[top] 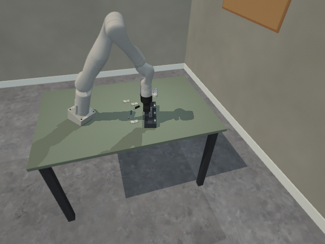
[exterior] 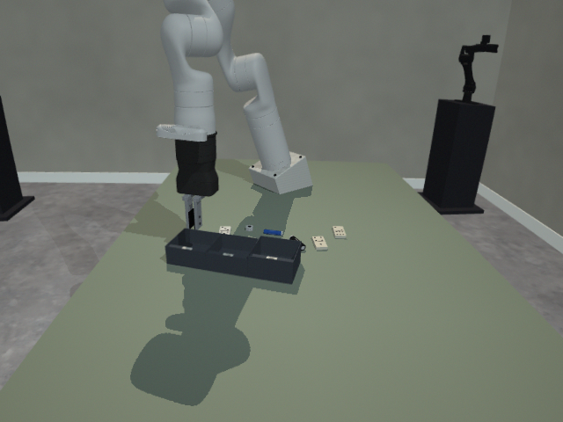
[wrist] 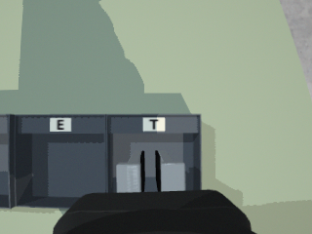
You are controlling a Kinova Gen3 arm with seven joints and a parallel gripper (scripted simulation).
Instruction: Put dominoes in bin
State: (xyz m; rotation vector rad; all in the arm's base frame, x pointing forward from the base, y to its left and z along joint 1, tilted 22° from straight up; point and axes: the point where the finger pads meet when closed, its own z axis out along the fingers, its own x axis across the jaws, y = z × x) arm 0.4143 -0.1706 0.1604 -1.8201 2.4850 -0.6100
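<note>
The dark three-part bin is 3 cm ahead of my hand, 8 cm to the left of it and 6 cm below it. Also, from my hand: blue cylinder 9 cm behind, 17 cm to the left, 8 cm below; then small grey nut 12 cm behind, 11 cm to the left, 8 cm below; then black cylinder 3 cm behind, 21 cm to the left, 8 cm below.
</note>
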